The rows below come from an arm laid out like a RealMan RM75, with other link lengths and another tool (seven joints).
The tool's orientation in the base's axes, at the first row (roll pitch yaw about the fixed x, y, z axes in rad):
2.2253, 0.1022, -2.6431
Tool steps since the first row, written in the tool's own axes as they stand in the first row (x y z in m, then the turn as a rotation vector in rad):
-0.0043, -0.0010, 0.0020, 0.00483, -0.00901, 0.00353
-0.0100, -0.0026, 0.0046, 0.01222, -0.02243, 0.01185
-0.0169, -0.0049, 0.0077, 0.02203, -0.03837, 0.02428
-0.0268, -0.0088, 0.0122, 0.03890, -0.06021, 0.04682
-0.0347, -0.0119, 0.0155, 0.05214, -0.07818, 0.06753
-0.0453, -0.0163, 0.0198, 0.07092, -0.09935, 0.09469
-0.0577, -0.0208, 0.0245, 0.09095, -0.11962, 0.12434
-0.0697, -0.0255, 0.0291, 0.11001, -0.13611, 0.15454
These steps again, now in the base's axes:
0.0035, 0.0030, -0.0016, -0.00210, -0.00420, -0.00974
0.0082, 0.0068, -0.0038, -0.00640, -0.00833, -0.02612
0.0140, 0.0112, -0.0068, -0.01324, -0.01187, -0.04723
0.0226, 0.0172, -0.0116, -0.02739, -0.01435, -0.07984
0.0296, 0.0219, -0.0152, -0.03917, -0.01451, -0.10792
0.0391, 0.0278, -0.0202, -0.05674, -0.01421, -0.14299
0.0500, 0.0349, -0.0254, -0.07653, -0.01225, -0.17898
0.0607, 0.0416, -0.0306, -0.09701, -0.00756, -0.21223

